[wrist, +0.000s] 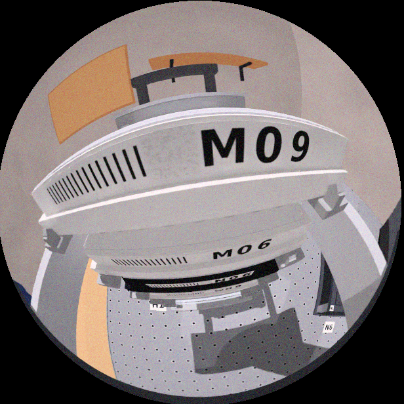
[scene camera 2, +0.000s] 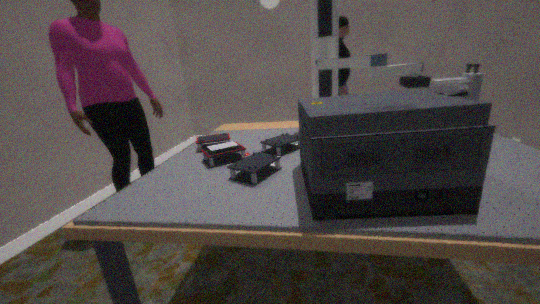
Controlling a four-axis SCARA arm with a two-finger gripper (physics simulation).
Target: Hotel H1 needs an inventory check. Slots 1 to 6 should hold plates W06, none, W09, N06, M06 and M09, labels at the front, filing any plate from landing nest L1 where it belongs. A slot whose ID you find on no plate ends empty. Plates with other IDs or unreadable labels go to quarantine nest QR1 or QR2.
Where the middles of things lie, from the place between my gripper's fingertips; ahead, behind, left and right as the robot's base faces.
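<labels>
Hotel H1 (wrist: 212,101) is 5 cm to the left of my hand, 1 cm ahead of it and 8 cm below it. Black plate N06 (wrist: 225,278): 3 cm below my hand, 3 cm to the right of it.
</labels>
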